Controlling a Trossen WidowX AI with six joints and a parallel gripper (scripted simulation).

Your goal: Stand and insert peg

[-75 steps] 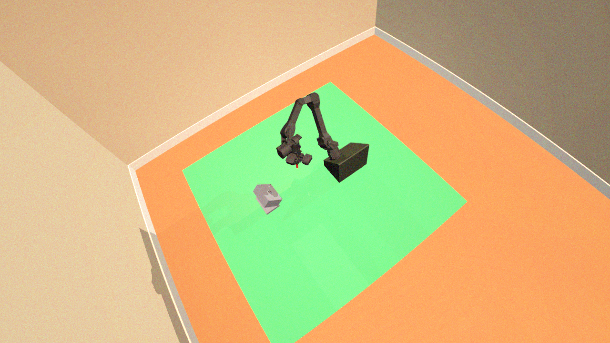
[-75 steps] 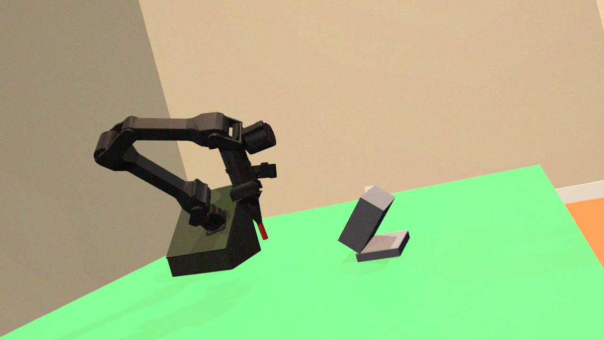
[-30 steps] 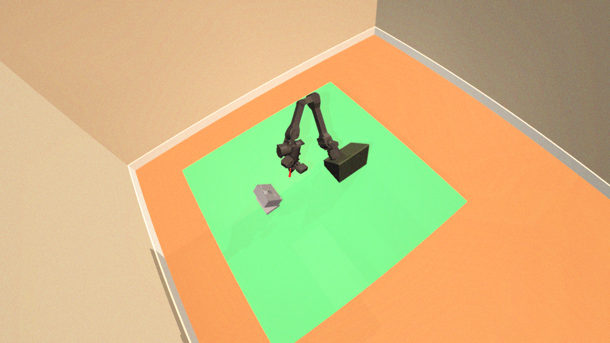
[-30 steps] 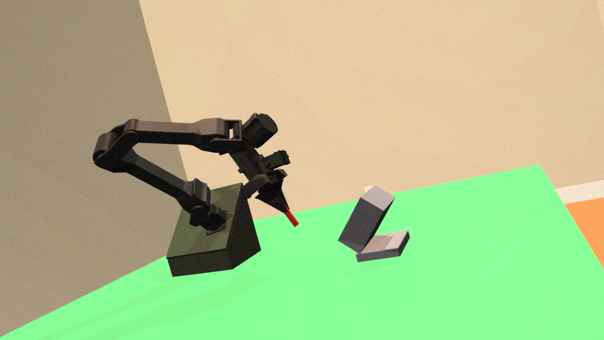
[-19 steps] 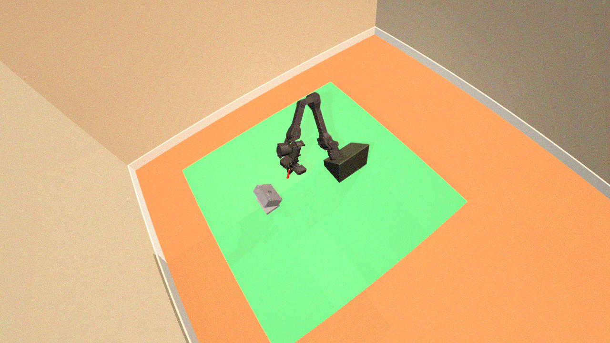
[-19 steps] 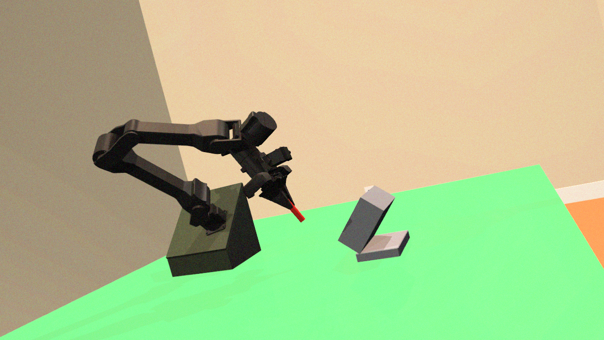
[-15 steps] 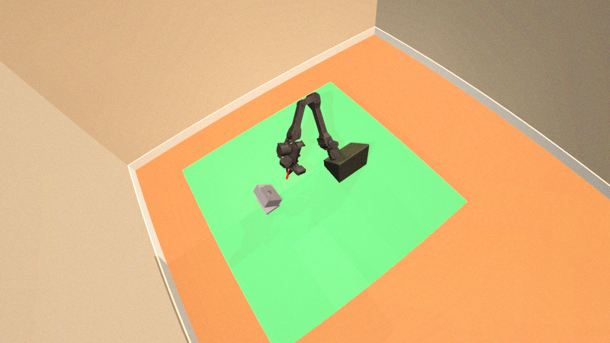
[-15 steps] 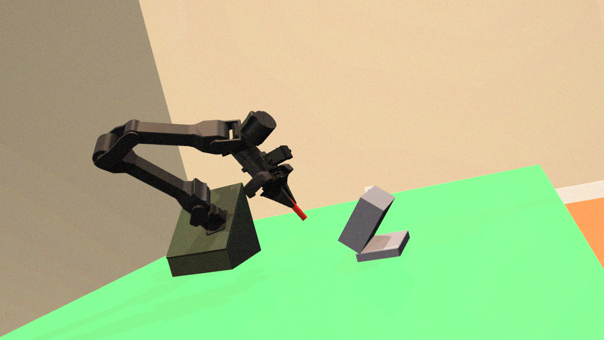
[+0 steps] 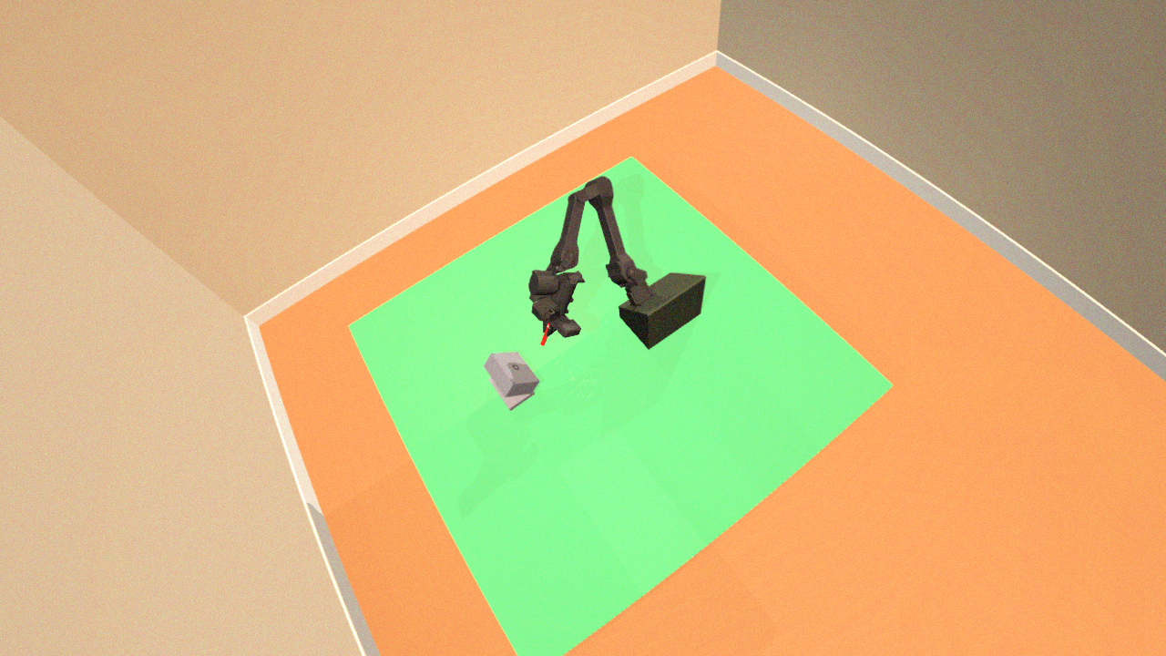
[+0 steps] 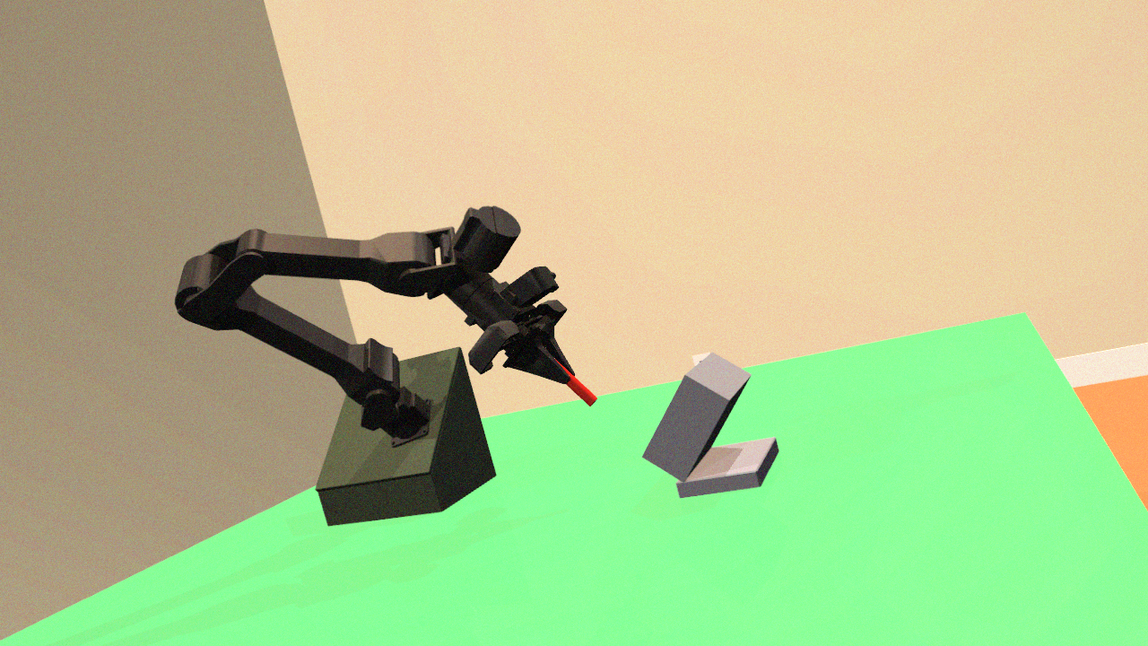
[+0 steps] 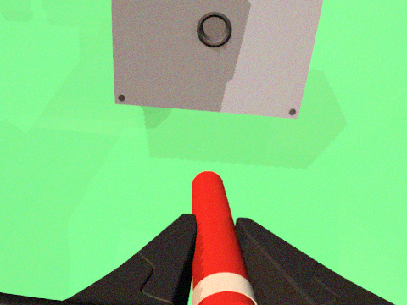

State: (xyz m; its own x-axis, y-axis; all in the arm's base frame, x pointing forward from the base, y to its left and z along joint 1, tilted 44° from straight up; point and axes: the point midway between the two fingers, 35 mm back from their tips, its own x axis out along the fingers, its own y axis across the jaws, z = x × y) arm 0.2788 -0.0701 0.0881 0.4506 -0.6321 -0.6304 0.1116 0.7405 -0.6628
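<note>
Now: gripper tip 150 mm short of the grey sloped panel, 10 mm to the left of it and 70 mm above it. Also, from my gripper tip: red peg 10 mm behind, 10 mm above; flat grey foot 170 mm ahead, 20 mm to the right, 140 mm below.
</note>
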